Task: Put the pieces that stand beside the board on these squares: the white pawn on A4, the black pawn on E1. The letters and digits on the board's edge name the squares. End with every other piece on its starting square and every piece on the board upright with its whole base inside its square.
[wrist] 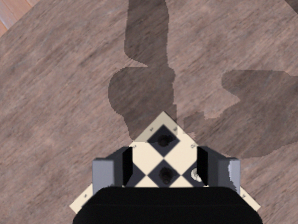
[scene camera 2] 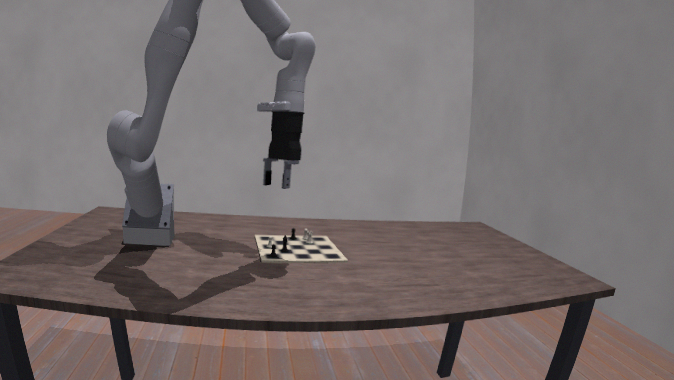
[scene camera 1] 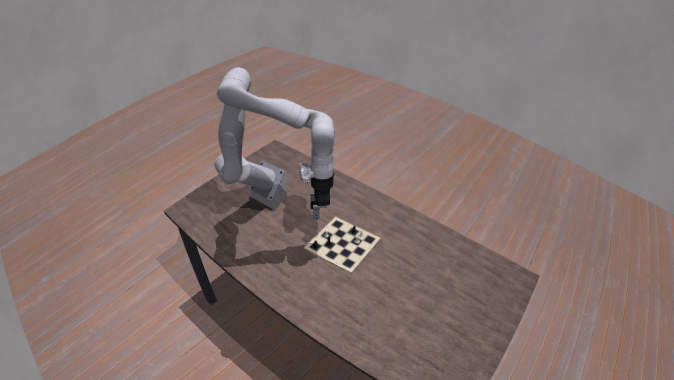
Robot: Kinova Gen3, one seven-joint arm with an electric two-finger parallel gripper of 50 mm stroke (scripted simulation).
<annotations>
chessboard: wrist; scene camera 2; scene camera 1 344,252
same spot on chessboard: (wrist: pixel 149 158) = (scene camera 2: pixel 286 255)
</annotations>
